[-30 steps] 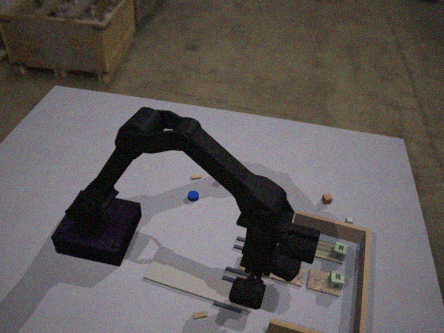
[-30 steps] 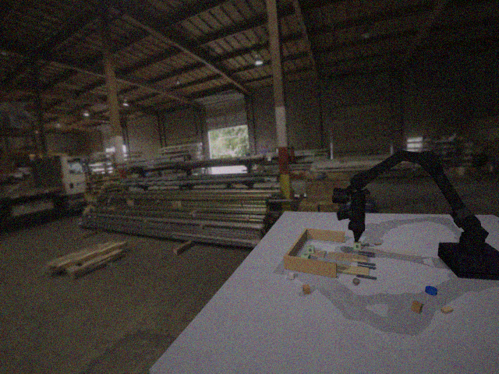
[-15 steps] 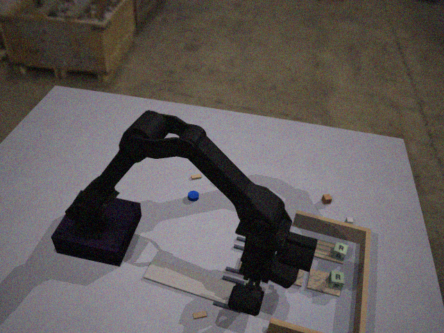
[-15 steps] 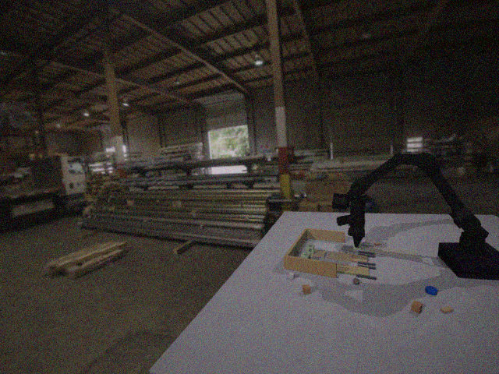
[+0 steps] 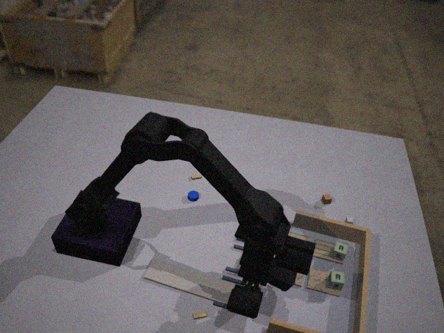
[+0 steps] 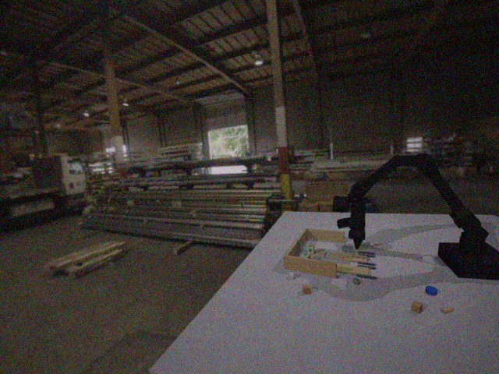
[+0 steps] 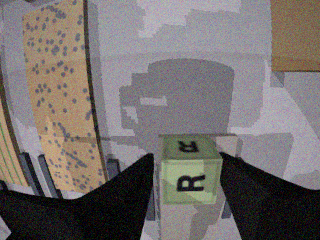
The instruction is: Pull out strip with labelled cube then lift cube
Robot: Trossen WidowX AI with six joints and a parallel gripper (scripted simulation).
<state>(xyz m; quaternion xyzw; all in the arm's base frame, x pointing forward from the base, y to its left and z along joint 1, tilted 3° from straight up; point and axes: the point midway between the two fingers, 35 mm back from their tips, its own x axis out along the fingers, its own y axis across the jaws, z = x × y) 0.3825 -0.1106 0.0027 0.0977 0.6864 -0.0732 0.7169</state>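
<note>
My gripper tip is 100 mm past the wood chip, 60 mm to the left of it and 10 mm above it. Round my gripper tip: blue disc: 160 mm behind, 290 mm to the left, 10 mm below; then grey pebble: 50 mm ahead, 250 mm to the left, 10 mm below; then white cube: 270 mm ahead, 240 mm to the left.
</note>
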